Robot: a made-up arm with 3 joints.
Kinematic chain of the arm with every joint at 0, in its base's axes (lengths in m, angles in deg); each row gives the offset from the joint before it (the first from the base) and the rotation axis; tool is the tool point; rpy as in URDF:
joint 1: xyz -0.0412 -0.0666 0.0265 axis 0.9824 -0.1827 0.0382
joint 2: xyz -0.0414 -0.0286 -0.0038 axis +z
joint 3: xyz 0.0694 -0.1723 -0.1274 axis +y
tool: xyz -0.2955 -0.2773 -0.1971 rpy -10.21 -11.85 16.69
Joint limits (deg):
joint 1: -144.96..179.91
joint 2: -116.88..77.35
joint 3: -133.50..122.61
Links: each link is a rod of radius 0.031 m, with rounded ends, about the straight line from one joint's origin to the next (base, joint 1, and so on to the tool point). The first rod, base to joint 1, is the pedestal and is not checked.
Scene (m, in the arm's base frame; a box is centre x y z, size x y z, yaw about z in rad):
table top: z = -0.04
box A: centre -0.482 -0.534 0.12 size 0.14 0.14 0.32 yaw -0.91
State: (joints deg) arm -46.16 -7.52 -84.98
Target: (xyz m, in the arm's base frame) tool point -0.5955 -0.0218 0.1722
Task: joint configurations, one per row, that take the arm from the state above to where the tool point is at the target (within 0.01 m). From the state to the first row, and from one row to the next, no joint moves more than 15 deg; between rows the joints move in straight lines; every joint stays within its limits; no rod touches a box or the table.
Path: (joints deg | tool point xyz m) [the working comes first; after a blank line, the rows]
Joints at the target: -81.86 -53.78 46.26
Straight joint move there: touches box A.

1: -58.17 -2.45 -72.47 | 0.0083 -0.7353 0.1687
2: -70.19 2.61 -59.97 | -0.0281 -0.6952 0.2908
3: -82.20 7.68 -47.46 | -0.0564 -0.6172 0.4179
4: -94.21 12.74 -34.96 | -0.0704 -0.4977 0.5340
5: -92.15 1.66 -21.42 | -0.2196 -0.4407 0.5416
6: -90.09 -9.43 -7.88 | -0.3577 -0.3713 0.5066
7: -88.03 -20.52 5.65 | -0.4705 -0.2912 0.4384
8: -85.98 -31.61 19.19 | -0.5488 -0.2033 0.3501
9: -83.92 -42.70 32.72 | -0.5895 -0.1119 0.2566
10: -81.86 -53.78 46.26 | -0.5955 -0.0218 0.1722

